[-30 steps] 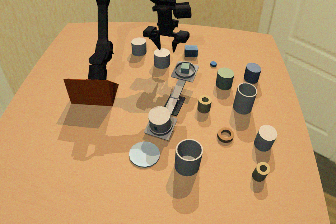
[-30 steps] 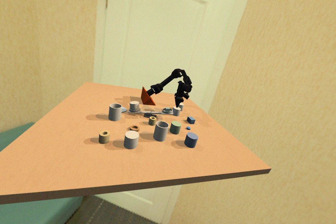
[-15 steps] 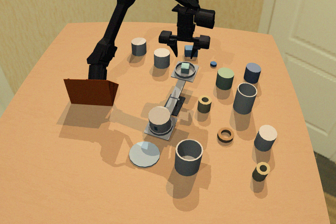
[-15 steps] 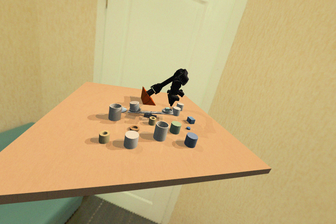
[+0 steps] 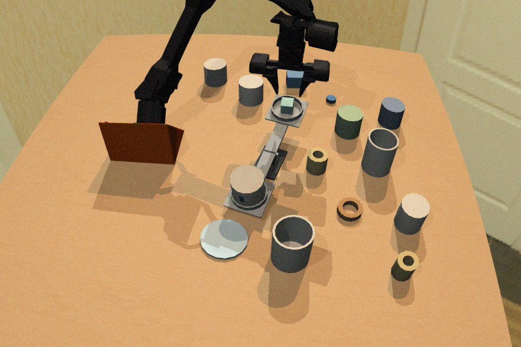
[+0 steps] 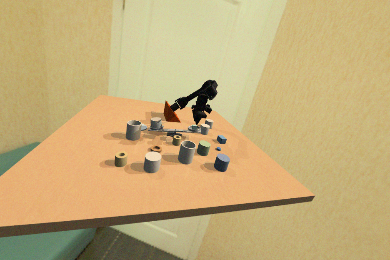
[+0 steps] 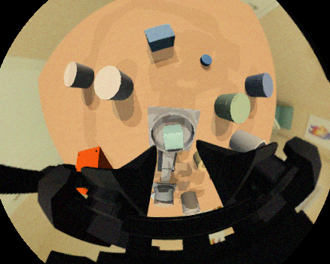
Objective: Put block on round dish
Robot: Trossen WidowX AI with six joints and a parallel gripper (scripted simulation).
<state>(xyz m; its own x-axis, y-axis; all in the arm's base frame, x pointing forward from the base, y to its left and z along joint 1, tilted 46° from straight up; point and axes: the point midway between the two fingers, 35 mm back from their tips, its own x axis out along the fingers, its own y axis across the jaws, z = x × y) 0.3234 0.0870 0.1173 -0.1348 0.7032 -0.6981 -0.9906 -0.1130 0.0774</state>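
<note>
The pale blue round dish is 360 mm to the right of my gripper tip, 120 mm below it and 80 mm behind it. Also, from my gripper tip: blue box: 220 mm to the left, 100 mm below; small balance: 120 mm to the right, 100 mm below, 20 mm behind.
</note>
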